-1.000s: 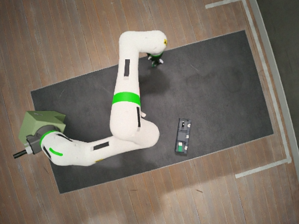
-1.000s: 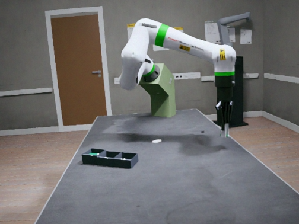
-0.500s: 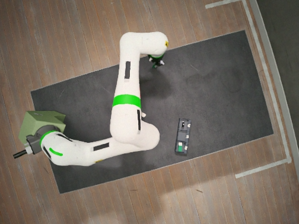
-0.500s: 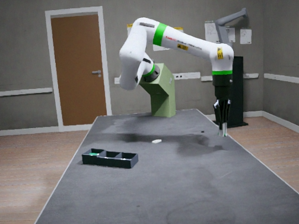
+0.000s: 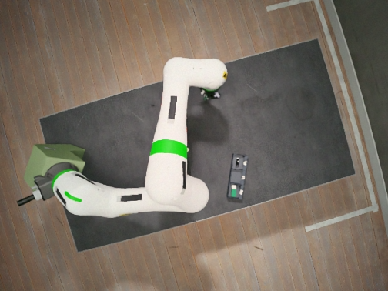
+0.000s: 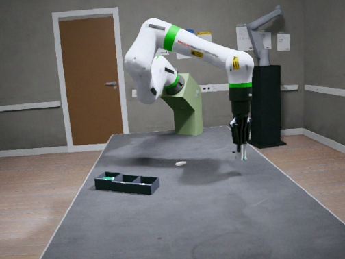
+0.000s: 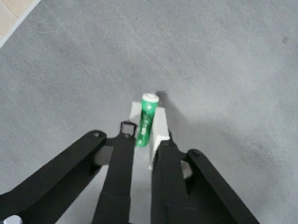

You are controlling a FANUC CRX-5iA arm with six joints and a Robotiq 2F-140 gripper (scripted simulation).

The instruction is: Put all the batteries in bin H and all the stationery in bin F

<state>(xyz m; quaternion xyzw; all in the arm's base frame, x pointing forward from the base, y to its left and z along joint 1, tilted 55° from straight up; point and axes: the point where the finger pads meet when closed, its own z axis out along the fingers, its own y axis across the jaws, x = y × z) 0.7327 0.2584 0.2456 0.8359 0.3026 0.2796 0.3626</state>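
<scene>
Now: hand 410 mm to the left of the black battery, 90 mm above it and 10 mm past it. Round my hand: tiny black item 300 mm behind, 110 mm to the left, 100 mm below; then white eraser-like piece 250 mm behind, 200 mm to the right, 100 mm below; then green battery 30 mm below.
</scene>
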